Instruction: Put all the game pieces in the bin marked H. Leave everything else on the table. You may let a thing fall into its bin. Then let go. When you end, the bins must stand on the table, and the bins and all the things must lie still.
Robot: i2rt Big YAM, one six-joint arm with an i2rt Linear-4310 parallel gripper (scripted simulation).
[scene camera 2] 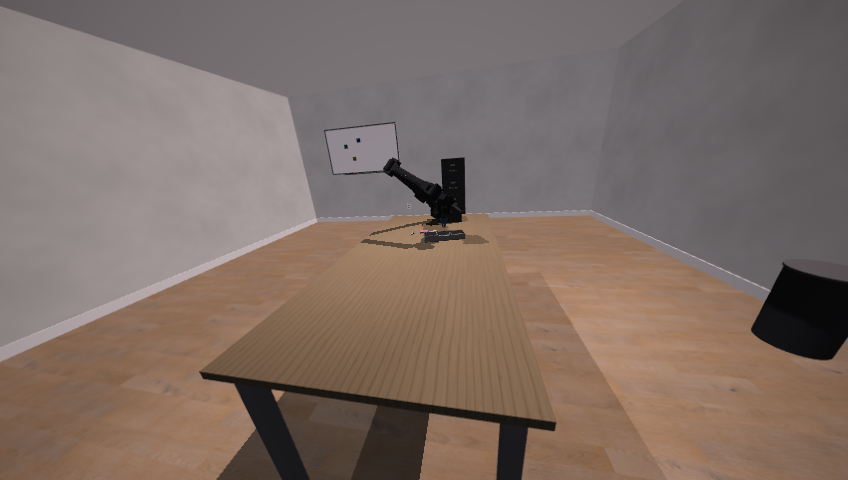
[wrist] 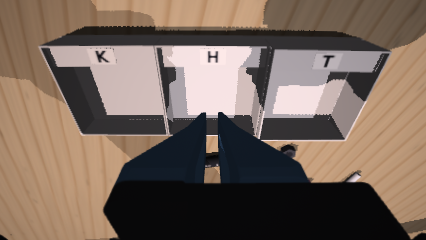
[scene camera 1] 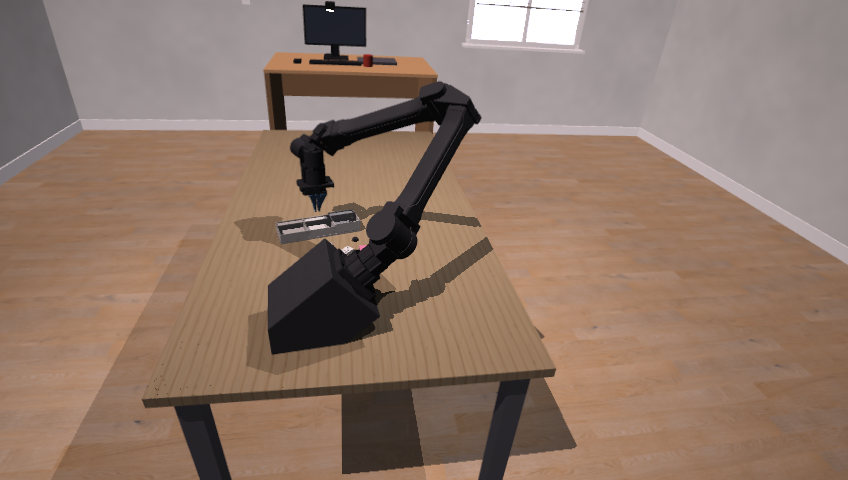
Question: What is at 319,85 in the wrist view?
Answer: A grey three-part bin row.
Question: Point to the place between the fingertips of my gripper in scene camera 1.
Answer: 317,211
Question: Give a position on a grey three-part bin row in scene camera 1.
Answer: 349,222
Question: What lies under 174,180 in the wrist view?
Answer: My gripper.
